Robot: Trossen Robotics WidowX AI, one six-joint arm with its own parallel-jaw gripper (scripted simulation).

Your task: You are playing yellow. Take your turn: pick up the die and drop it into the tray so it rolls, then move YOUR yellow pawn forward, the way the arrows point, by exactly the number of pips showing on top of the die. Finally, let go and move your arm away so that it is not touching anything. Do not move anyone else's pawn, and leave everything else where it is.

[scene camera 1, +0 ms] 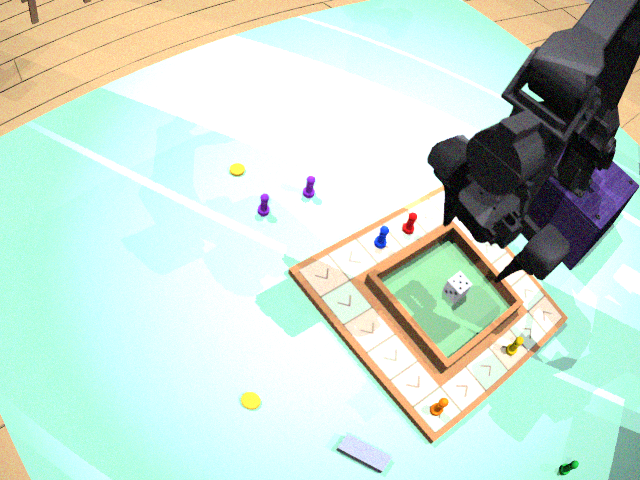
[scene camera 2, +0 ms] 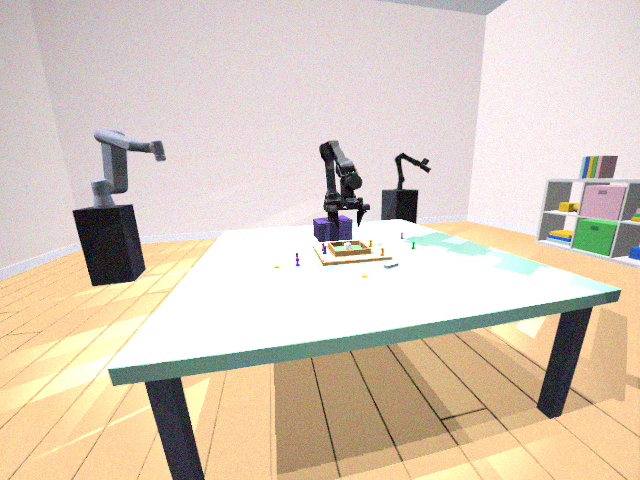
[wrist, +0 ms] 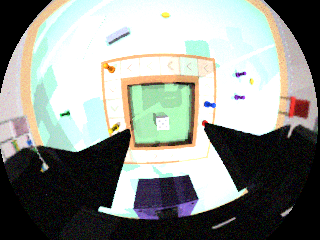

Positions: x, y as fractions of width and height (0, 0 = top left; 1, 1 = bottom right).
Scene:
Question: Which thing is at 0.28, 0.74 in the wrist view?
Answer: The gripper.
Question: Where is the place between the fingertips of the gripper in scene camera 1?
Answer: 0.74, 0.53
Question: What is the gripper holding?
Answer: Nothing.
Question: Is the gripper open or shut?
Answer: Open.

